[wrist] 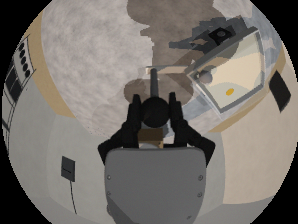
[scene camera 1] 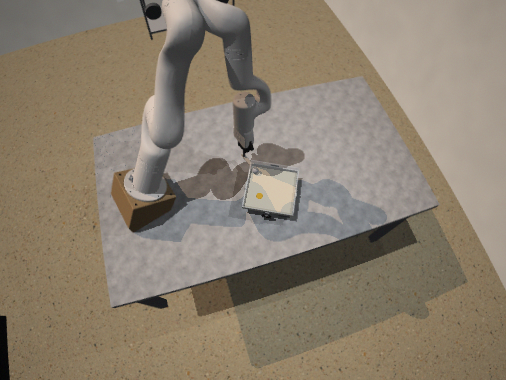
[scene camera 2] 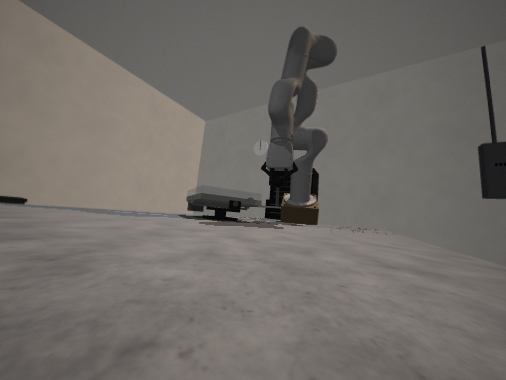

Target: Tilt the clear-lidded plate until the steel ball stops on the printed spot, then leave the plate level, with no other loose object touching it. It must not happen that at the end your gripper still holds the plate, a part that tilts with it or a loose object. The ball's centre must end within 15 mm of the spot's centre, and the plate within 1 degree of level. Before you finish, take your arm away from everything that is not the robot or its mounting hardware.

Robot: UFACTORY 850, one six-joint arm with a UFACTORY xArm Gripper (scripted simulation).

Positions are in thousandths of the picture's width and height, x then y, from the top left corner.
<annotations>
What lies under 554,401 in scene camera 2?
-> My gripper.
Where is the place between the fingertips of my gripper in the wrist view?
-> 518,444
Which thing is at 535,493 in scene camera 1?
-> A square clear-lidded plate.
</annotations>
